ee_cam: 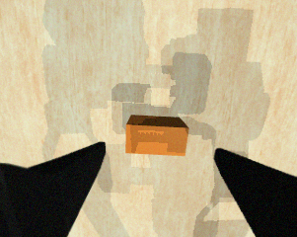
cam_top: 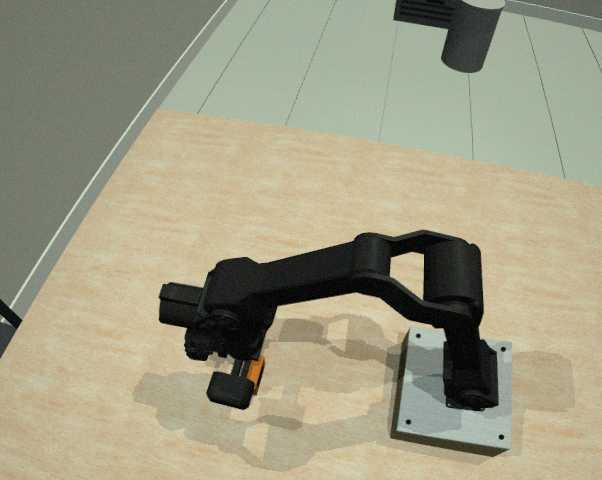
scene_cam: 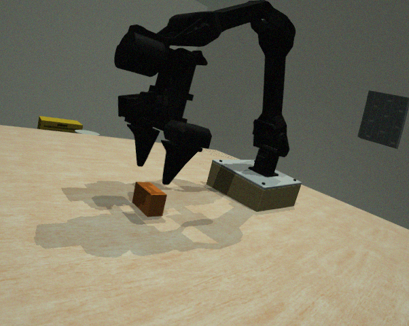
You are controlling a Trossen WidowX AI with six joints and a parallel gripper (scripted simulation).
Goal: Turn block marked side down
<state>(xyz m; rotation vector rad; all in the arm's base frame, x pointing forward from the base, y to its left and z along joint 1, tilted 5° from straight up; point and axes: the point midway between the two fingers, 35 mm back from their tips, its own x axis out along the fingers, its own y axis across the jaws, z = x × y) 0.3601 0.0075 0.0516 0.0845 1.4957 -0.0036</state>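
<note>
Now: the orange block 40 mm below my gripper tip and 10 mm behind it.
</note>
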